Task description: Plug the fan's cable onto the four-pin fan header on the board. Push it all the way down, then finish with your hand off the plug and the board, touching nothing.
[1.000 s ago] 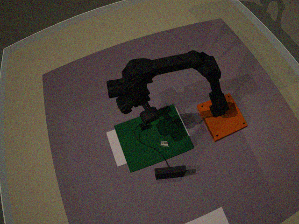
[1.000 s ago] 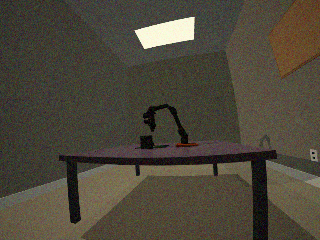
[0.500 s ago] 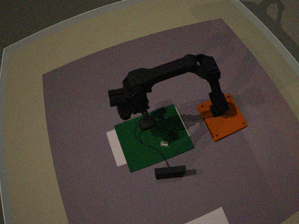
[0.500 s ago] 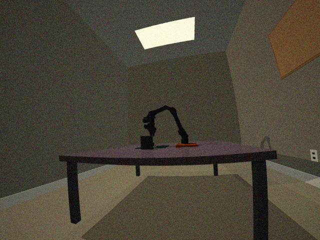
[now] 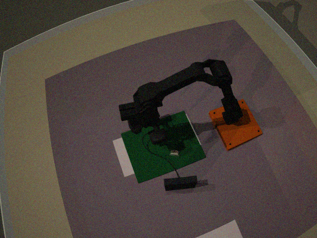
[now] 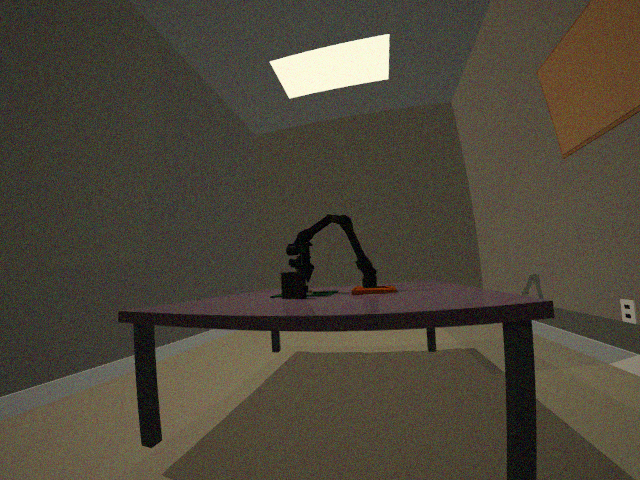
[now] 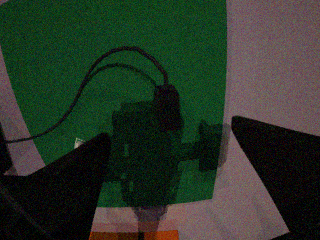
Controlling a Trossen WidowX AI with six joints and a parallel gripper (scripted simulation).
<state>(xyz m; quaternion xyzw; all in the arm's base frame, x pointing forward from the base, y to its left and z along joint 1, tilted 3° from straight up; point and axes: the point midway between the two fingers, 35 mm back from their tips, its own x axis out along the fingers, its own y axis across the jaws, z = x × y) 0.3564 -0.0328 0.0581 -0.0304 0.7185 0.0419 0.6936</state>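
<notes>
The dark plug lies 4 cm below my gripper tip and 1 cm ahead of it. From my gripper tip the other things lie so: black fan 24 cm to the left, 4 cm behind; green board 7 cm below, 6 cm to the left, 2 cm behind; white four-pin fan header 11 cm to the left, 6 cm below, 6 cm behind.
</notes>
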